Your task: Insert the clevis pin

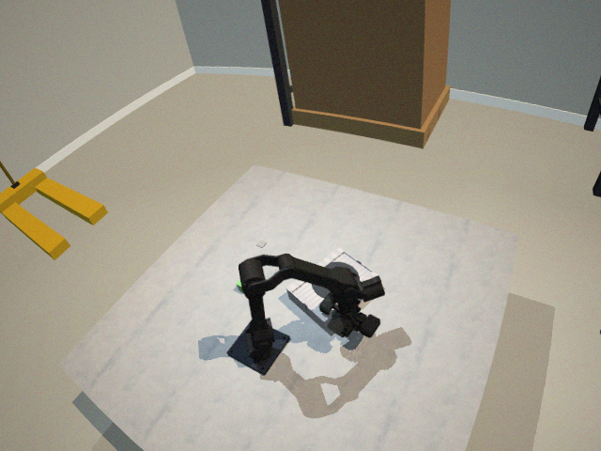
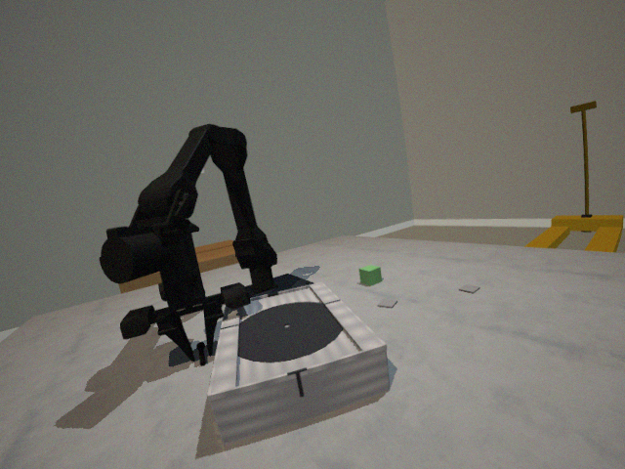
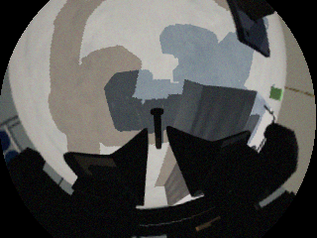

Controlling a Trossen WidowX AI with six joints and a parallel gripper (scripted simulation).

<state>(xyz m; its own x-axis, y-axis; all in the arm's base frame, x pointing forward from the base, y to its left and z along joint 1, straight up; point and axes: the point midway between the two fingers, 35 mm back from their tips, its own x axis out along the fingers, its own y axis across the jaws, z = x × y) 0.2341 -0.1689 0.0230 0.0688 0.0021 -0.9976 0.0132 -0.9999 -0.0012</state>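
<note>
The clevis pin is 1 cm above my gripper tip. The rest, counted from my gripper tip: wide dark disc (13 cm to the left, 10 cm ahead, 6 cm above); then small green cube (40 cm to the left, 8 cm behind, 2 cm above); then rimmed steel tray (13 cm to the left, 8 cm ahead, 4 cm above).
</note>
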